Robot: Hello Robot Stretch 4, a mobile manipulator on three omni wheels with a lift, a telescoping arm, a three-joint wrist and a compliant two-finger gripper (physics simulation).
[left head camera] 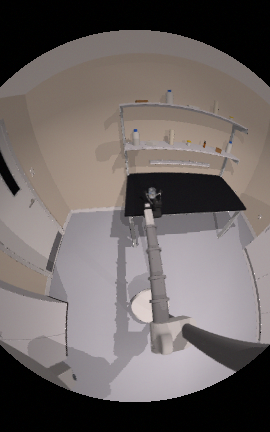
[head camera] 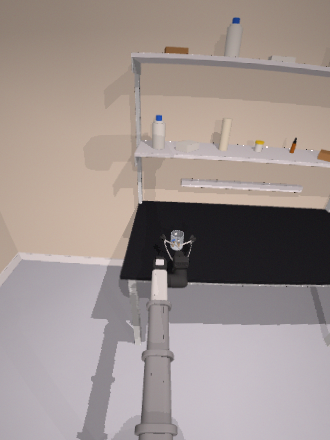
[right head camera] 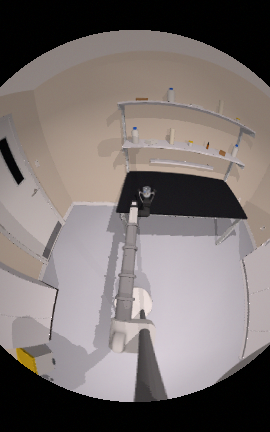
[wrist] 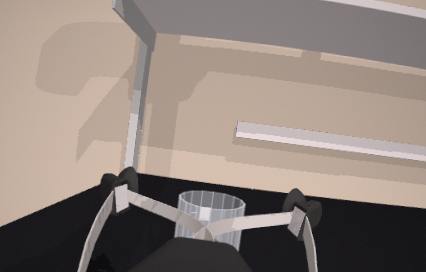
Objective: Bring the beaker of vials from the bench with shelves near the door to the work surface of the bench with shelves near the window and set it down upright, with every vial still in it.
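The clear beaker stands upright on the black work surface of a bench with shelves, toward its left end. Small blue and pale shapes show inside the beaker in the head view; the vials are too small to count, and the wrist view hides its lower part. My gripper is open around the beaker, with a fingertip well apart from it on each side. No window shows, so I cannot tell from these views which bench this is.
A lower shelf with bottles and small containers, and an upper shelf, hang above the bench's back. A white rail is on the wall below. A shelf post stands left. A door is in the left wall.
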